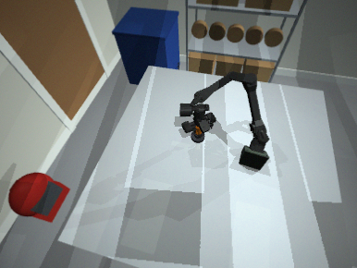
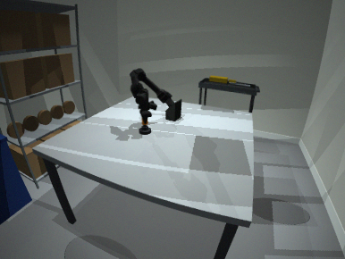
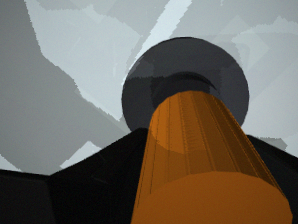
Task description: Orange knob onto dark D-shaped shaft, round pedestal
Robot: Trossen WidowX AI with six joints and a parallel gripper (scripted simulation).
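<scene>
The orange knob is 20 mm above my gripper tip. Also, from my gripper tip: dark round pedestal 40 mm below.
</scene>
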